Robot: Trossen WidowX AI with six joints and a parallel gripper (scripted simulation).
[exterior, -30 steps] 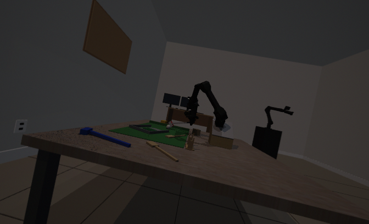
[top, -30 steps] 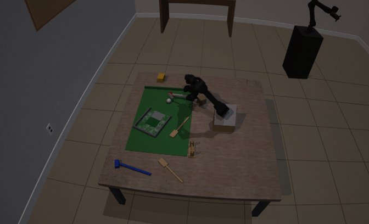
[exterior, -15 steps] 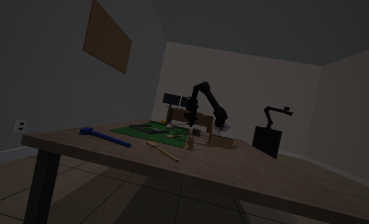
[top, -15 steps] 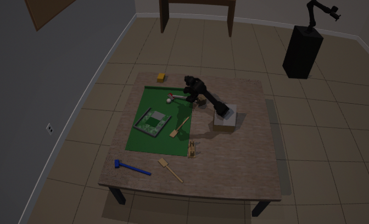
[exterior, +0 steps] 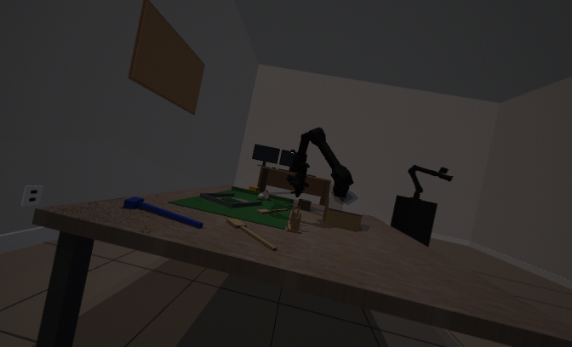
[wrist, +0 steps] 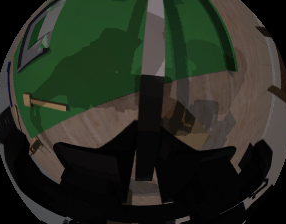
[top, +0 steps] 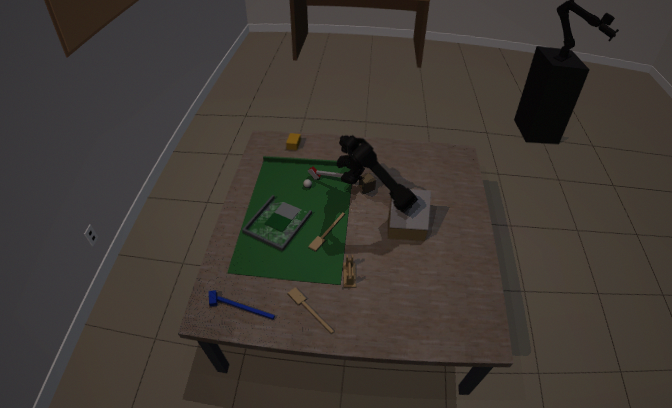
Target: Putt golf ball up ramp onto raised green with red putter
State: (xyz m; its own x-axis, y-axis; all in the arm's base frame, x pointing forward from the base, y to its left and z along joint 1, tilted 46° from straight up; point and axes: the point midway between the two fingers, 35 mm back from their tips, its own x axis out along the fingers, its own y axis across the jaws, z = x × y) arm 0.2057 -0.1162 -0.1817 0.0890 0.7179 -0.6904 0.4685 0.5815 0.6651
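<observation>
Right now my gripper tip is 6 cm past the tan block, 4 cm to the left of it and 4 cm above it. Also, from my gripper tip: white golf ball (23 cm ahead, 4 cm to the right, 5 cm below); then yellow block (33 cm ahead, 38 cm to the right, 5 cm below); then blue putter (48 cm ahead, 64 cm to the left, 6 cm below).
</observation>
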